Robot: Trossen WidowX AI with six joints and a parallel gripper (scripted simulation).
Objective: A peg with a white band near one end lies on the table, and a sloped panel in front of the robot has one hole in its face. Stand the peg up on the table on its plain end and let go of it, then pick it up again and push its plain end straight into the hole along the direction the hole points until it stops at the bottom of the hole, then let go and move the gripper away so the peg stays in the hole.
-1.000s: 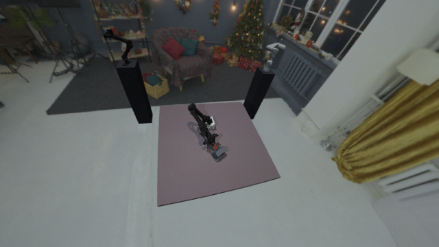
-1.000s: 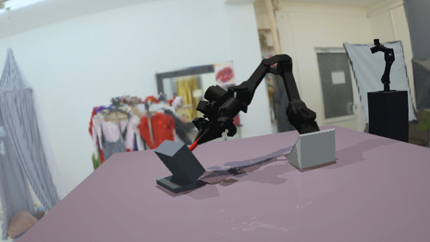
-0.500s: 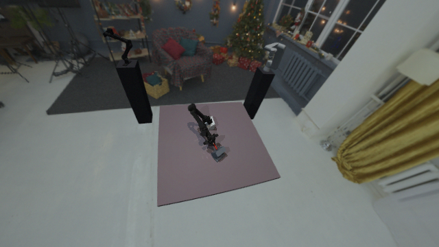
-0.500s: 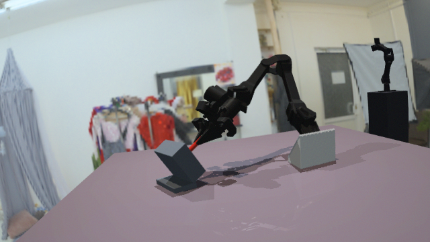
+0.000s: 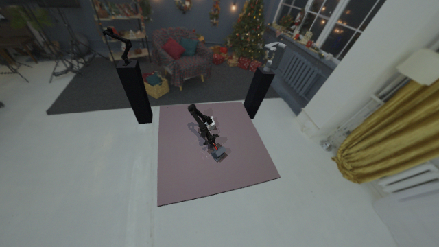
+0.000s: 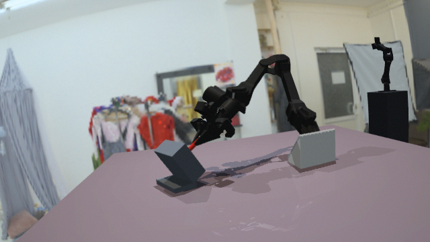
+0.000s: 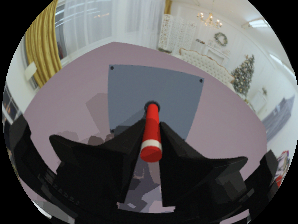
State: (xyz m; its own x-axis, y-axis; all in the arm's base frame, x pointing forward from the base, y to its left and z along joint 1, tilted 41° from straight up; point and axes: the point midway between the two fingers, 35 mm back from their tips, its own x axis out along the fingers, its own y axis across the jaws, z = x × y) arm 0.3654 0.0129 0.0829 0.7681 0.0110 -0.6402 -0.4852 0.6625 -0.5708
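Now: the grey sloped panel 50 mm ahead of my gripper tip, 40 mm below it and 30 mm to the left of it. From my gripper tip the other things lie so: red peg 10 mm to the right, 10 mm behind, 10 mm above.
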